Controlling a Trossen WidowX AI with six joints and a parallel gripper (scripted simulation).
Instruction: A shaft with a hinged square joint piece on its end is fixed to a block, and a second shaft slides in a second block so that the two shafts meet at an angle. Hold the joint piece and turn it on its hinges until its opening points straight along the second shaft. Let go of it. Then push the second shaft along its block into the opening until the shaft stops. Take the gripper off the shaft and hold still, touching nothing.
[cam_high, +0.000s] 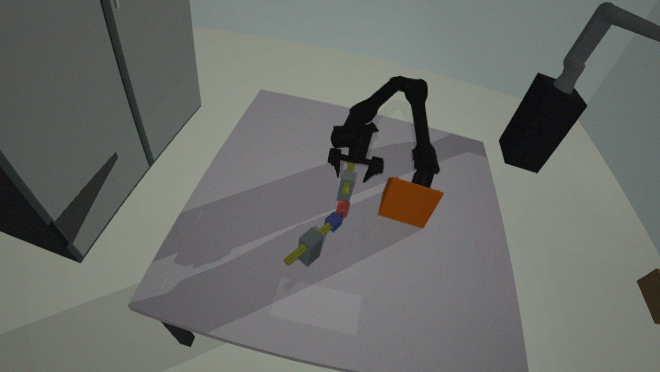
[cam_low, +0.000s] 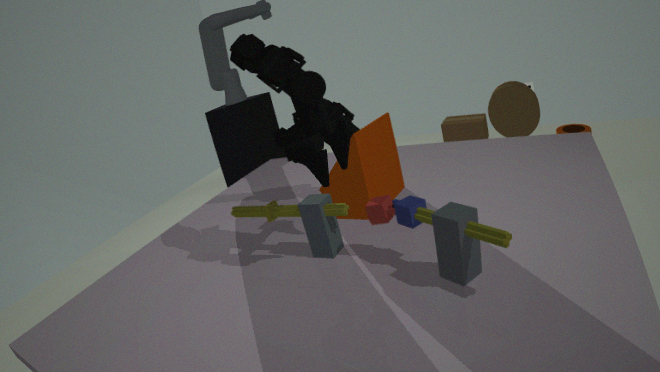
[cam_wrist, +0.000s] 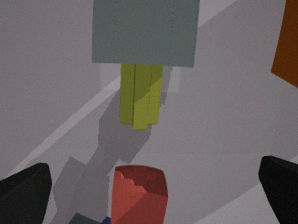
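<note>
Now: gripper tip 9 cm to the right of the red joint piece and 7 cm above it.
</note>
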